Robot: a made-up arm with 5 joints. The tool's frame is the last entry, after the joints.
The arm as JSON. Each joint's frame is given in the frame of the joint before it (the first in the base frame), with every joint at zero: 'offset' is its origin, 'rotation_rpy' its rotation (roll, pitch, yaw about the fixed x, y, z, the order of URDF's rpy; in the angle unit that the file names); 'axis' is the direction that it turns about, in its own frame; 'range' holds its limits. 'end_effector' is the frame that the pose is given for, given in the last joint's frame.
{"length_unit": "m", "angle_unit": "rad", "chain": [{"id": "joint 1", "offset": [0.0, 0.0, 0.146], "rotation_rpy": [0.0, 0.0, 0.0], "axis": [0.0, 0.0, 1.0], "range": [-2.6, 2.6]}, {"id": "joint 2", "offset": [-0.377, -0.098, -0.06], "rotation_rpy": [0.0, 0.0, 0.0], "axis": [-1.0, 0.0, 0.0], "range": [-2.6, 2.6]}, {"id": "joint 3", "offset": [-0.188, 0.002, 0.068], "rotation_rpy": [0.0, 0.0, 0.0], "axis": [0.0, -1.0, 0.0], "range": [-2.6, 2.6]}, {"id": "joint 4", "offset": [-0.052, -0.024, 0.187], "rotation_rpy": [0.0, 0.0, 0.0], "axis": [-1.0, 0.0, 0.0], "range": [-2.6, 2.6]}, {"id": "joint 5", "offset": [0.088, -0.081, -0.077], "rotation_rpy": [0.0, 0.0, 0.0], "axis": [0.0, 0.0, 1.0], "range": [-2.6, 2.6]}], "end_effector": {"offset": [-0.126, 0.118, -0.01], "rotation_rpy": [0.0, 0.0, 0.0]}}
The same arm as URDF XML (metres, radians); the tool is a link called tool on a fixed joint. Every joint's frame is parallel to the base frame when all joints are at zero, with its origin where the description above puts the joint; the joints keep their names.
<robot name="arm">
  <joint name="joint 1" type="revolute">
    <parent link="base"/>
    <child link="link1"/>
    <origin xyz="0 0 0.146"/>
    <axis xyz="0 0 1"/>
    <limit lower="-2.6" upper="2.6"/>
  </joint>
  <joint name="joint 2" type="revolute">
    <parent link="link1"/>
    <child link="link2"/>
    <origin xyz="-0.377 -0.098 -0.06"/>
    <axis xyz="-1 0 0"/>
    <limit lower="-2.6" upper="2.6"/>
  </joint>
  <joint name="joint 3" type="revolute">
    <parent link="link2"/>
    <child link="link3"/>
    <origin xyz="-0.188 0.002 0.068"/>
    <axis xyz="0 -1 0"/>
    <limit lower="-2.6" upper="2.6"/>
  </joint>
  <joint name="joint 4" type="revolute">
    <parent link="link3"/>
    <child link="link4"/>
    <origin xyz="-0.052 -0.024 0.187"/>
    <axis xyz="-1 0 0"/>
    <limit lower="-2.6" upper="2.6"/>
  </joint>
  <joint name="joint 5" type="revolute">
    <parent link="link4"/>
    <child link="link5"/>
    <origin xyz="0.088 -0.081 -0.077"/>
    <axis xyz="0 0 1"/>
    <limit lower="-2.6" upper="2.6"/>
  </joint>
  <joint name="tool_joint" type="fixed">
    <parent link="link5"/>
    <child link="tool"/>
    <origin xyz="-0.126 0.118 -0.01"/>
  </joint>
  <link name="base"/>
  <link name="link1"/>
  <link name="link2"/>
  <link name="link3"/>
  <link name="link4"/>
  <link name="link5"/>
  <link name="tool"/>
</robot>

